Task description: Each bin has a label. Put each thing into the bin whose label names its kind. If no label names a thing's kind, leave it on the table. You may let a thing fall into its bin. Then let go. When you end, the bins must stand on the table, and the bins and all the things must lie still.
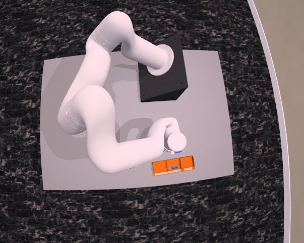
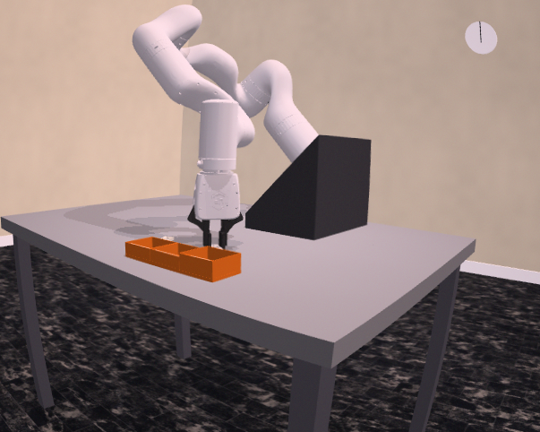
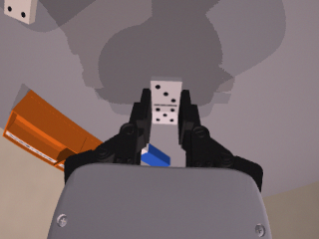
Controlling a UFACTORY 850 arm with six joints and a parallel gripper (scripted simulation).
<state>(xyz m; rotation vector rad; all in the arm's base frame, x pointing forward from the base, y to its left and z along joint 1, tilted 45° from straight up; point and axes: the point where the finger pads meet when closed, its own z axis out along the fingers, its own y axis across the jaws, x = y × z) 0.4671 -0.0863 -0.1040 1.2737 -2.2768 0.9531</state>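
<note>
Now: the white card-like piece 3 cm ahead of my hand, 14 cm to the right of it and 2 cm below it. The rest, counted from my hand: blue-and-white block (6 cm ahead, 6 cm to the left, 2 cm below); orange battery (12 cm ahead, 4 cm to the left, 1 cm below); white domino (2 cm below).
</note>
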